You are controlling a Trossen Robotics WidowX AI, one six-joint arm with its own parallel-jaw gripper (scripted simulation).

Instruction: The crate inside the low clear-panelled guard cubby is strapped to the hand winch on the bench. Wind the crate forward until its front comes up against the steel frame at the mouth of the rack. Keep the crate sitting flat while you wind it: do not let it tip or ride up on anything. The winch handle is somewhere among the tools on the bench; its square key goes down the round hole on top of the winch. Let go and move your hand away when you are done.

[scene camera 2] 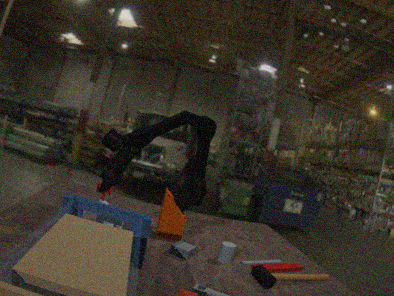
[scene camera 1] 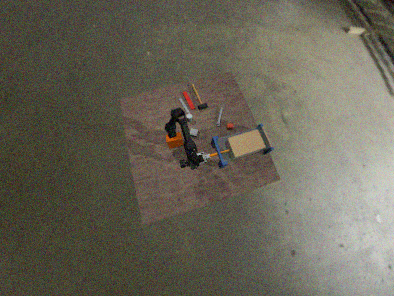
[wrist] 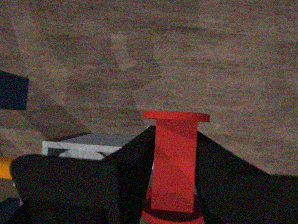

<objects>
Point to a blue-framed cubby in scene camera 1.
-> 244,144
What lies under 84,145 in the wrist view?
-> A winch.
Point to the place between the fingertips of my gripper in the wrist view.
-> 171,132
</objects>
